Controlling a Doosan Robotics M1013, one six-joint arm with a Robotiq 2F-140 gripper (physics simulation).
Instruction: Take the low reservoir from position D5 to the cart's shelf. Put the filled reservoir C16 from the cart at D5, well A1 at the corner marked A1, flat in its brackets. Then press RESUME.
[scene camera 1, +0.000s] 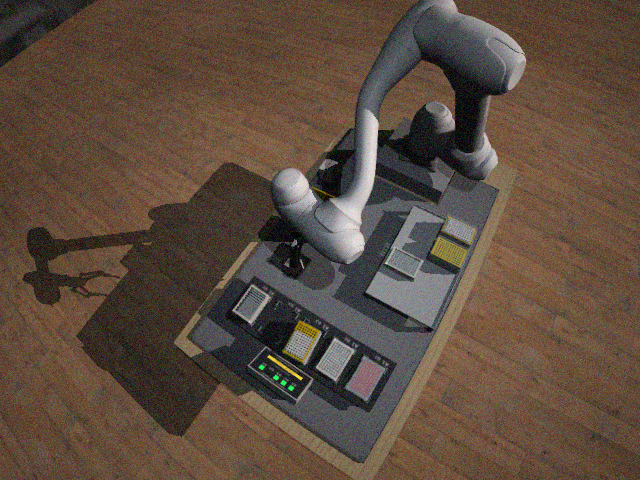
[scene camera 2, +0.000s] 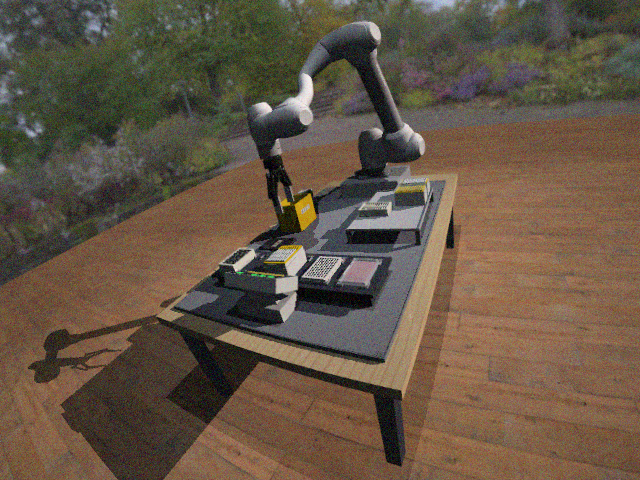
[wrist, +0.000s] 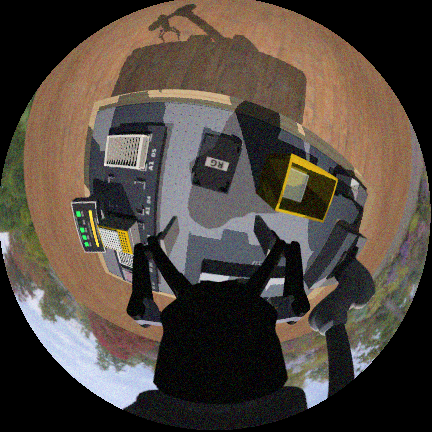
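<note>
My gripper (scene camera 2: 285, 207), (wrist: 216, 223): open, holding nothing.
</note>
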